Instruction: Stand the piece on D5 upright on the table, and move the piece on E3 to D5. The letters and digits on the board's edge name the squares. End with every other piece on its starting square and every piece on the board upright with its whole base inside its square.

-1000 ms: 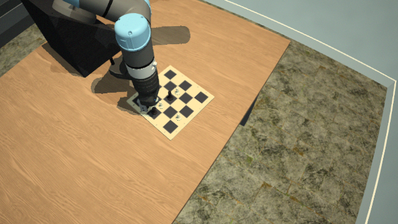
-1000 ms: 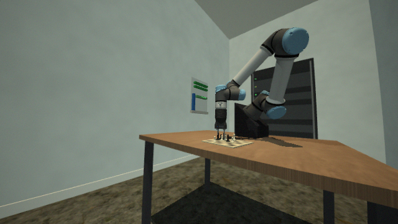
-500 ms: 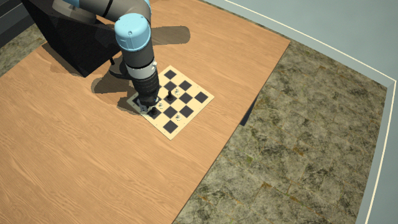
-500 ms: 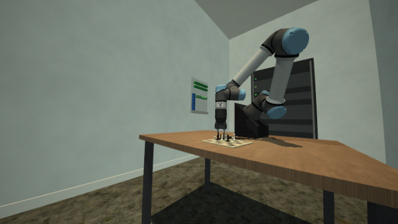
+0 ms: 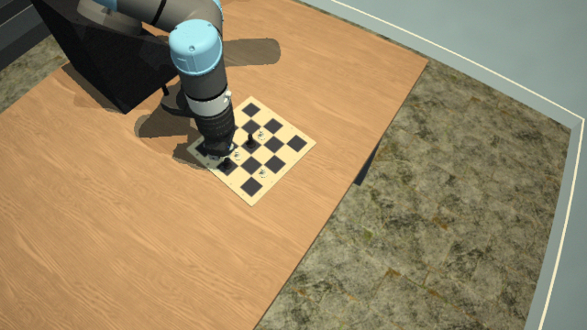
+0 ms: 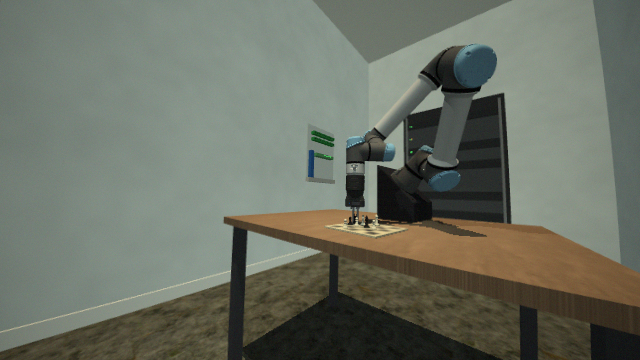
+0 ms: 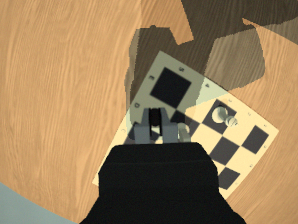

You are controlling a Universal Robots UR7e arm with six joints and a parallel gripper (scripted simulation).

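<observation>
My gripper is now 7 cm to the right of the chessboard, 5 cm short of it and 3 cm above it.
</observation>
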